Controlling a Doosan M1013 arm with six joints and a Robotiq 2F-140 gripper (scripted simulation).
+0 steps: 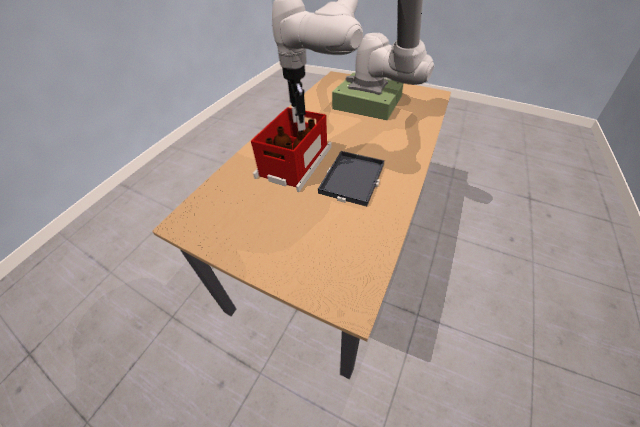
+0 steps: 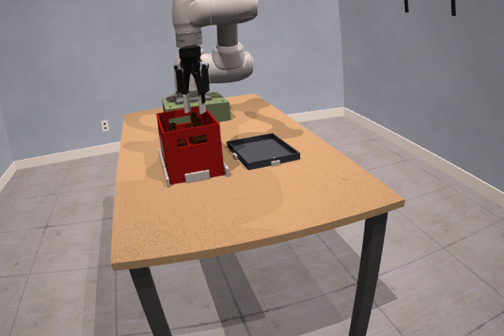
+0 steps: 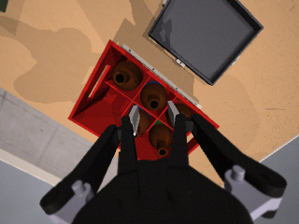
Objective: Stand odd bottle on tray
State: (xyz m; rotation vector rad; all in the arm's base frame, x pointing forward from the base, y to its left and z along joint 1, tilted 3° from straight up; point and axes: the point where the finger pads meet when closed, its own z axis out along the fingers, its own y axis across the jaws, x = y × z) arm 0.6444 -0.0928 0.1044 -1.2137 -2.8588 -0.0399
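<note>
The red crate is 40 mm to the right of my hand and 130 mm below it. From my hand the other things lie so: dark grey tray (10 mm ahead, 220 mm to the left, 200 mm below); then glass bottle (90 mm ahead, 80 mm to the right, 130 mm below).
</note>
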